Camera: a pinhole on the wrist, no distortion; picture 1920 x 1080 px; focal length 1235.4 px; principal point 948.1 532.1 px. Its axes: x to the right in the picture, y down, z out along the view. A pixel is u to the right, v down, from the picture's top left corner.
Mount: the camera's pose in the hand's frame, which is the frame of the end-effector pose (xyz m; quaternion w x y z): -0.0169 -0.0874 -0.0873 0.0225 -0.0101 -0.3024 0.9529
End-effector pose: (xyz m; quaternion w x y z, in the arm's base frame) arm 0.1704 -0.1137 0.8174 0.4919 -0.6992 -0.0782 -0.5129
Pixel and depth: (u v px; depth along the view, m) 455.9 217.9 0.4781
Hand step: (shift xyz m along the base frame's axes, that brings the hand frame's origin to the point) 0.1471 0.3610 0.2983
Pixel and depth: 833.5 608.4 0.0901
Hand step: -0.1048 0.0644 0.0782
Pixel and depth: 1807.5 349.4 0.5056
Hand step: -0.1258 0.5841 -0.1173
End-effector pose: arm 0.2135 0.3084 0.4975 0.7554 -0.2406 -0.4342 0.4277
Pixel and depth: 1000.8 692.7 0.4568
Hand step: -0.0565 -0.2541 0.3959
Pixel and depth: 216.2 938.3 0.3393
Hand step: 0.1019 -0.0557 0.4221
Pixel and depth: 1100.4 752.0 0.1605
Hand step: 0.0539 -0.1418 0.1430
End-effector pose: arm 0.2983 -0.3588 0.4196 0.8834 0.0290 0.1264 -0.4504
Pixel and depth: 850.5 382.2 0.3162
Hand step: -0.1546 -0.1730 0.2020
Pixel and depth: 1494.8 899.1 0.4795
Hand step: -0.4738 -0.1177 0.3053
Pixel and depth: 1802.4 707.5 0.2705
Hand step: -0.3117 -0.0068 0.1768
